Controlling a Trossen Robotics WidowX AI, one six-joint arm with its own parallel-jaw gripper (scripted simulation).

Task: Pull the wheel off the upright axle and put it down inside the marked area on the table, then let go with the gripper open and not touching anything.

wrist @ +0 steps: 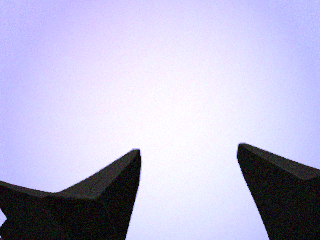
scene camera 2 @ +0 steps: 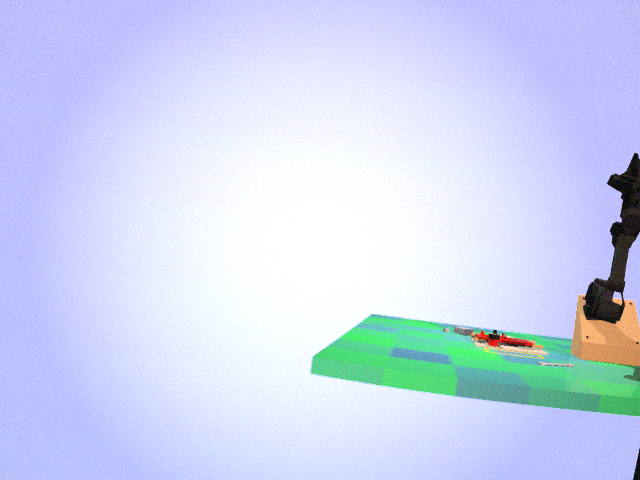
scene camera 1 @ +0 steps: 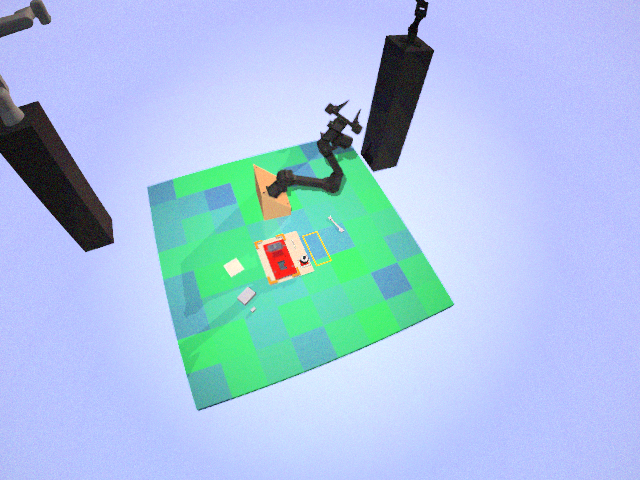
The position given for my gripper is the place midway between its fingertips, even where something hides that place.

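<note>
Red fixture [scene camera 1: 279, 259] in sight; out of frame in the wrist view. My gripper [wrist: 190, 153] open, holding nothing.
</note>
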